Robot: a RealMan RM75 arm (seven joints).
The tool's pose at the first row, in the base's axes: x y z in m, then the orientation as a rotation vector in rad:
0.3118, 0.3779, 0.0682, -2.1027, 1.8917, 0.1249
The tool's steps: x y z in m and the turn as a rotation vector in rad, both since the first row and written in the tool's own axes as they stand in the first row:
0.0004, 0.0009, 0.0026, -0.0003, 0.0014, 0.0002
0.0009, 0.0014, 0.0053, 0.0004, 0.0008, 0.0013
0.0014, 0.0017, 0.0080, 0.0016, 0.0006, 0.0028
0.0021, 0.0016, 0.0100, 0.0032, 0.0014, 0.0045
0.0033, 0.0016, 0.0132, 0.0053, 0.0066, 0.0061
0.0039, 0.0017, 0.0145, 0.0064, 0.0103, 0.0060
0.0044, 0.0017, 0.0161, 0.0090, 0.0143, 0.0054
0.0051, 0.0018, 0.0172, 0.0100, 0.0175, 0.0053
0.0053, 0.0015, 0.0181, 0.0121, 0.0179, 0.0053
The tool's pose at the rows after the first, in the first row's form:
0.3113, 0.3782, 0.0655, -2.1033, 1.8928, 0.1238
0.3113, 0.3784, 0.0627, -2.1016, 1.8934, 0.1240
0.3114, 0.3787, 0.0599, -2.0993, 1.8945, 0.1234
0.3119, 0.3786, 0.0579, -2.0971, 1.8963, 0.1214
0.3125, 0.3784, 0.0545, -2.0966, 1.9003, 0.1143
0.3126, 0.3782, 0.0531, -2.0976, 1.9019, 0.1094
0.3129, 0.3781, 0.0515, -2.0982, 1.9027, 0.1026
0.3131, 0.3778, 0.0502, -2.0991, 1.9040, 0.0983
0.3135, 0.3779, 0.0494, -2.0979, 1.9036, 0.0959

